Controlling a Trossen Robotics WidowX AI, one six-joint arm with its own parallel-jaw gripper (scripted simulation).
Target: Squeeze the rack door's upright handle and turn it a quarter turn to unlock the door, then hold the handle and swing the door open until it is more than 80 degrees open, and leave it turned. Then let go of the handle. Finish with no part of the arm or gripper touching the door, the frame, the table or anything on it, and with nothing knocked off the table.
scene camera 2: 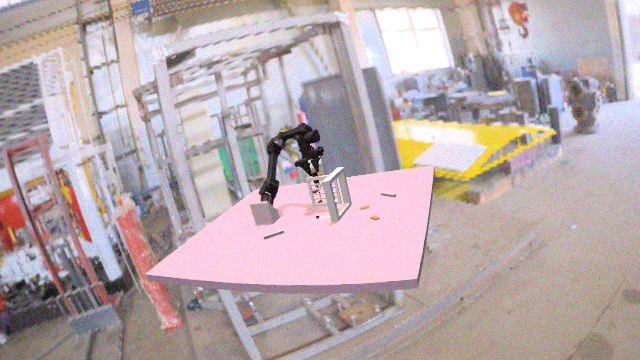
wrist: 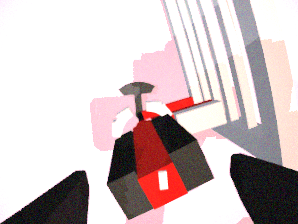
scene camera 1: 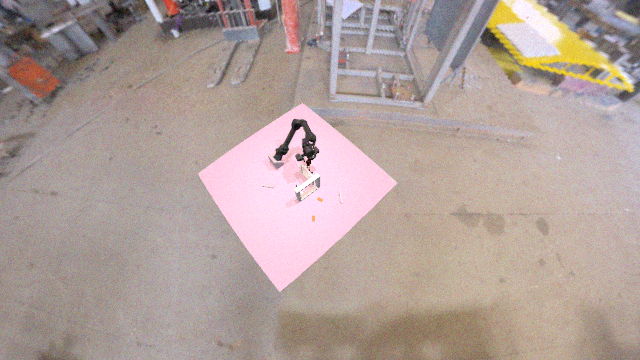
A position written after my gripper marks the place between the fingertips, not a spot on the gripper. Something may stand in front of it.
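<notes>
There's a slatted door [wrist: 262, 34] in view here, and as for my gripper [wrist: 160, 172], it's open and holding nothing.
</notes>
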